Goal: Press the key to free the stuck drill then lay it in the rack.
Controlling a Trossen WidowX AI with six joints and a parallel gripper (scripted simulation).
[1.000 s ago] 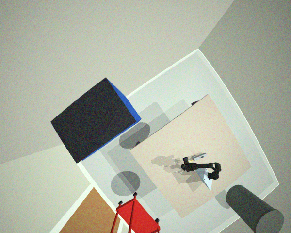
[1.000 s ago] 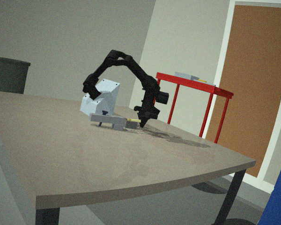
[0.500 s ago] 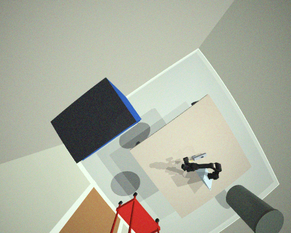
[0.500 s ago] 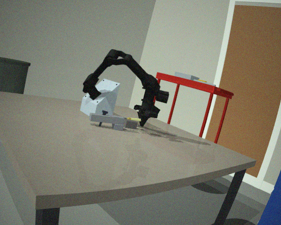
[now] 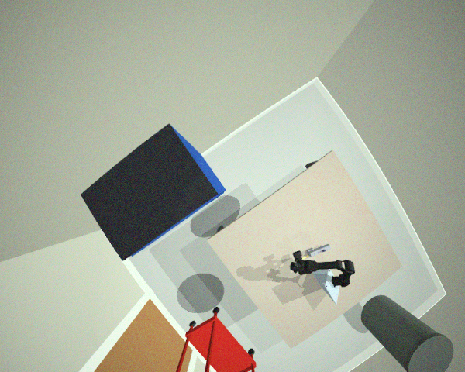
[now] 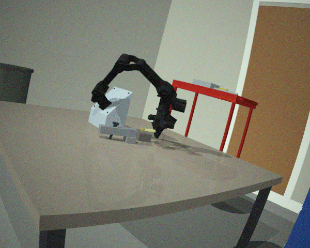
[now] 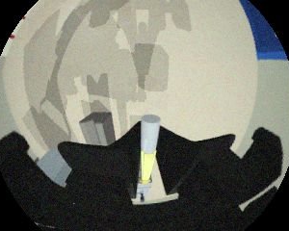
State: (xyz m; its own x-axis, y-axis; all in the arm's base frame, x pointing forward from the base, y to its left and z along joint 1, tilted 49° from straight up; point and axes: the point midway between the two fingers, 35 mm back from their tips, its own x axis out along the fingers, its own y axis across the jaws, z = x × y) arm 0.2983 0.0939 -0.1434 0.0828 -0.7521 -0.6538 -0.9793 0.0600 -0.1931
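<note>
My gripper tip is 10 mm past the drill, 40 mm to the left of it and 30 mm below it. From my gripper tip the other things lie so: light grey block: 40 mm behind, 200 mm to the right; then dark key: 50 mm behind, 220 mm to the right, 10 mm above; then grey slotted rack: 80 mm behind, 20 mm to the right, 20 mm below.
</note>
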